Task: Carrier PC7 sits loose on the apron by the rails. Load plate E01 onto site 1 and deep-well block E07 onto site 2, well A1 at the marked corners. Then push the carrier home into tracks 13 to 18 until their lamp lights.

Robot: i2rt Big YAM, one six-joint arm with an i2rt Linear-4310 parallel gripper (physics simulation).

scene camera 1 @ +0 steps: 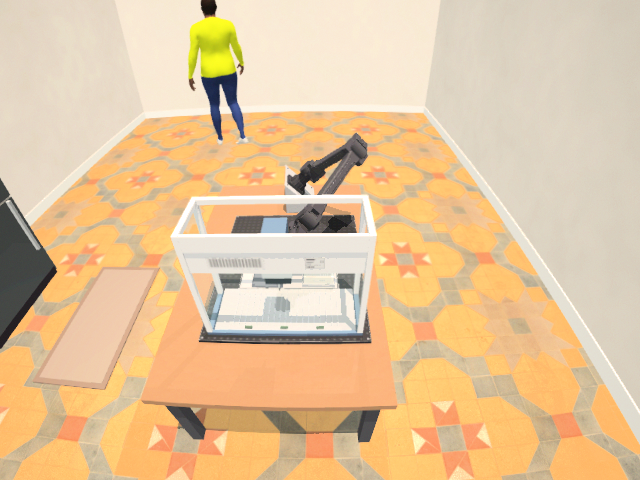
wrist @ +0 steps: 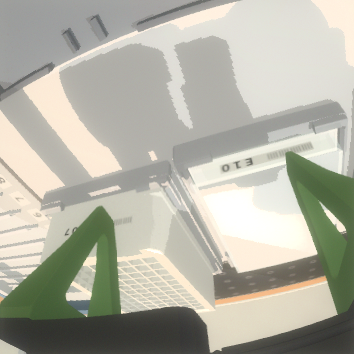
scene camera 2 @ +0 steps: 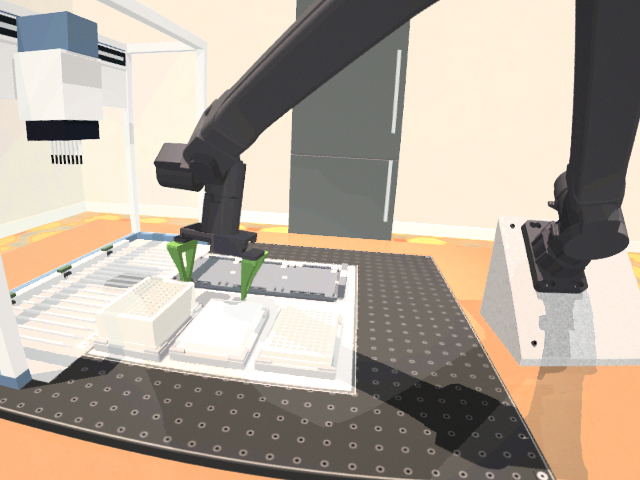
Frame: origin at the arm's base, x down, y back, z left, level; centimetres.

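Where they show: gripper, between the fingertips: [wrist: 193, 188] [scene camera 2: 214, 292]; arm's base, origin of its link: [scene camera 1: 294, 185] [scene camera 2: 551, 257].
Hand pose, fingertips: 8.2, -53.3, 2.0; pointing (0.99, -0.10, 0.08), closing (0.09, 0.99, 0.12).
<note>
Each offset is from my fingertips to the centre of the thing, as dx, dy, dz. "spot": to the spot under its first point. Level surfaces: height alone.
My gripper [scene camera 2: 215, 289] [wrist: 193, 188] is open and empty, low over the apron between the grey carrier and the row of labware. The carrier @[+1.9, +4.8, -13.9] [scene camera 2: 302, 279] [wrist: 30, 30] lies flat on the white apron, with no labware visible on it. Deep-well block E07 @[+0.1, -7.2, +7.1] [scene camera 2: 155, 325] [wrist: 150, 220] sits upright in a holder nearest the rails; one finger partly covers its label in the wrist view. A plate with a plain top, labelled E10 @[+1.4, +3.4, +7.0] [scene camera 2: 222, 330] [wrist: 270, 215], sits beside it. A plate with a well grid @[+1.4, +14.7, +7.4] [scene camera 2: 305, 333] sits in the holder farthest from the rails; its label is unreadable.
Numbered tracks @[spot: +3.3, -26.3, +4.9] [scene camera 2: 51, 310] [wrist: 15, 220] run beside the apron under a white frame [scene camera 1: 279, 243]. A pipetting head @[-31.5, -29.3, -7.4] [scene camera 2: 59, 87] hangs over them. Small dark-green blocks @[spot: +1.3, -32.7, -7.1] [scene camera 2: 64, 269] line the far track edge. A perforated black board @[dx +3.3] [scene camera 2: 320, 439] surrounds the apron. A person [scene camera 1: 214, 51] stands far back.
</note>
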